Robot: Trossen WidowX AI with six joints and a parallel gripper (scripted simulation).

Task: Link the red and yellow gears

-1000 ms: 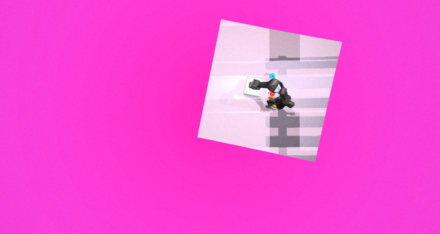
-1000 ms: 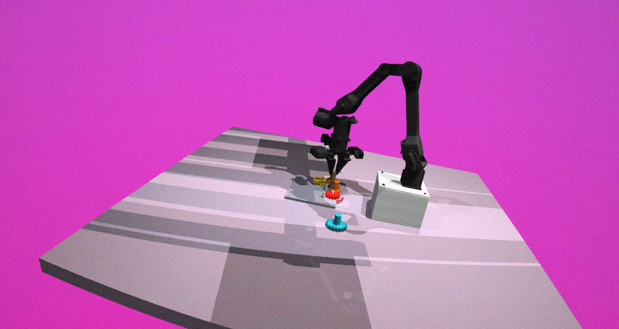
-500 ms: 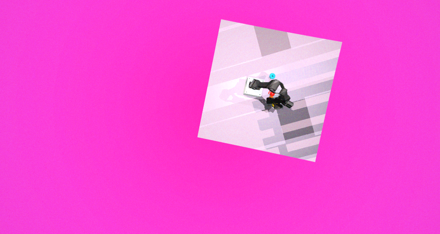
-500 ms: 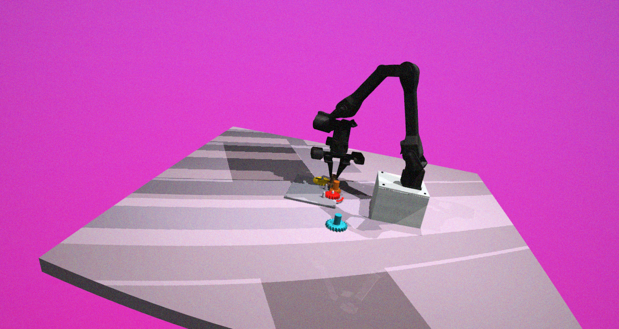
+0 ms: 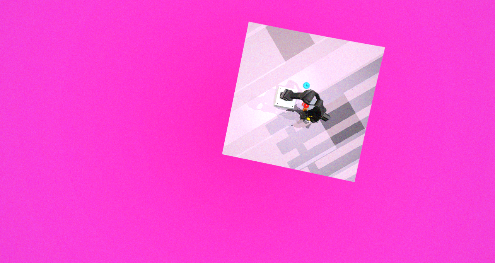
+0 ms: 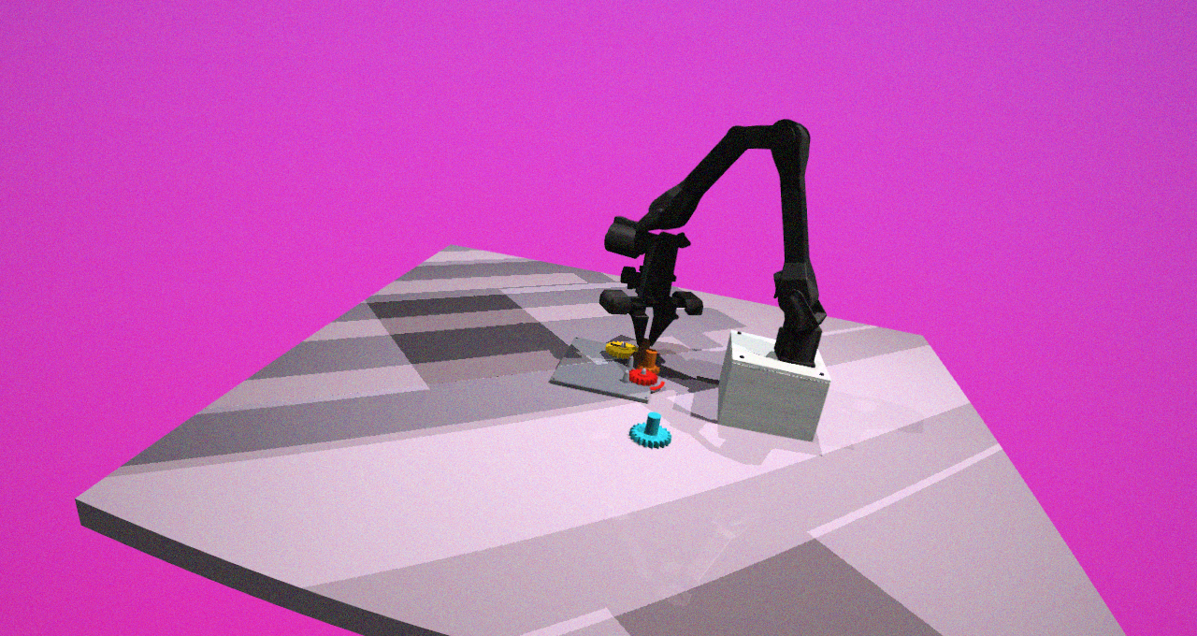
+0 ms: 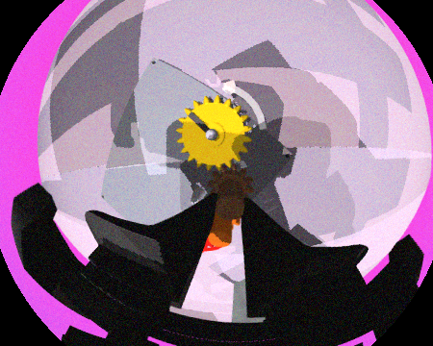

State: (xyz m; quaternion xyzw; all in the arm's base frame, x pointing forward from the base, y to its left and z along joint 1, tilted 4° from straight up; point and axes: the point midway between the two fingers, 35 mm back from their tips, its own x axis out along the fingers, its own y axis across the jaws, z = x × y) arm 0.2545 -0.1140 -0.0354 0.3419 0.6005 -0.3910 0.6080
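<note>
My gripper tip is now 10 mm above the brown gear. The rest, counted from my gripper tip: orange gear: 30 mm to the left, 20 mm below, 10 mm behind; then white arrow: 70 mm to the right, 30 mm below, 30 mm ahead; then red gear: 80 mm to the left, 30 mm below, 10 mm behind.
</note>
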